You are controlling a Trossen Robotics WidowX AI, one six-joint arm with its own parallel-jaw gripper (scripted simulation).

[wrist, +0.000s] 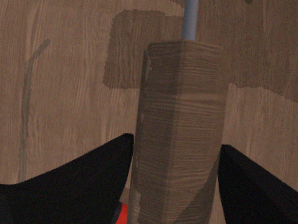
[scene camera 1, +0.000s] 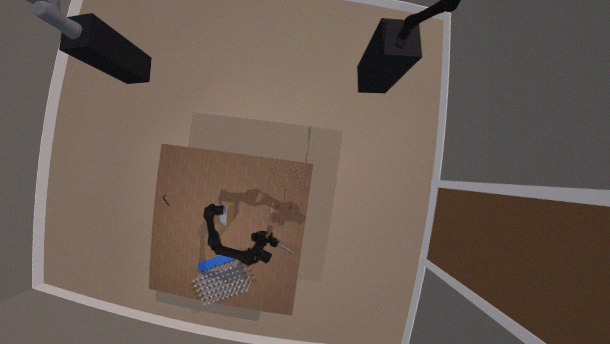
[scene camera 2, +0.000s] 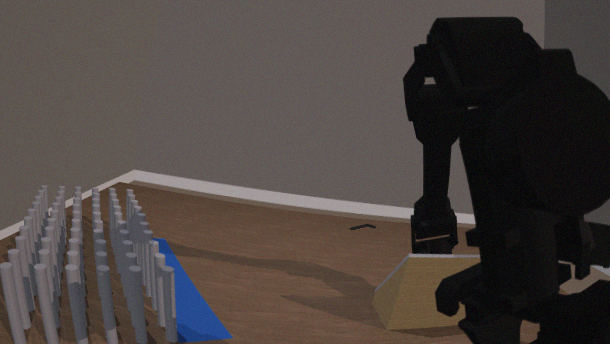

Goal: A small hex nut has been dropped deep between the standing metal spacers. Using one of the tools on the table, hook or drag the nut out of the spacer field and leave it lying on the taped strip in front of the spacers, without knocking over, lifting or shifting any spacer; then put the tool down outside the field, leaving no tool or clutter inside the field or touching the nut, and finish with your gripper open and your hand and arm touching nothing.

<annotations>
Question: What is the gripper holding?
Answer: A wooden-handled rod tool.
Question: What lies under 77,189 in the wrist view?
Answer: The gripper.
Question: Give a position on a wooden-handled rod tool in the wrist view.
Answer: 181,105
</annotations>
